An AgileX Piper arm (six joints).
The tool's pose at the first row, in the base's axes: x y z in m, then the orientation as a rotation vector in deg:
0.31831, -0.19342, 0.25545, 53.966, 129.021, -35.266
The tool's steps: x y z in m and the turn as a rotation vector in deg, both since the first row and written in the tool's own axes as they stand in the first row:
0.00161, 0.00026, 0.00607, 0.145, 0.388, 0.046
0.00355, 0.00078, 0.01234, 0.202, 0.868, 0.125
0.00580, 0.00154, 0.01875, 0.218, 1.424, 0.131
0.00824, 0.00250, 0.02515, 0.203, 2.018, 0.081
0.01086, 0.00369, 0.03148, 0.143, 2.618, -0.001
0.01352, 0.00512, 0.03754, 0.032, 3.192, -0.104
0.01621, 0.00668, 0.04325, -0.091, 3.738, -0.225
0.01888, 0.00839, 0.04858, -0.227, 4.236, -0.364
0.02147, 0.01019, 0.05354, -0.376, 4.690, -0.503
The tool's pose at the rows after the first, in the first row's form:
0.31977, -0.19624, 0.25003, 54.283, 129.319, -35.284
0.32132, -0.19887, 0.24419, 54.639, 129.688, -35.152
0.32293, -0.20128, 0.23800, 54.936, 130.172, -34.976
0.32457, -0.20347, 0.23165, 55.177, 130.726, -34.774
0.32626, -0.20539, 0.22518, 55.364, 131.310, -34.528
0.32801, -0.20697, 0.21884, 55.489, 131.889, -34.238
0.32972, -0.20824, 0.21269, 55.574, 132.455, -33.951
0.33142, -0.20919, 0.20680, 55.607, 132.991, -33.671
0.33309, -0.20989, 0.20121, 55.611, 133.490, -33.390

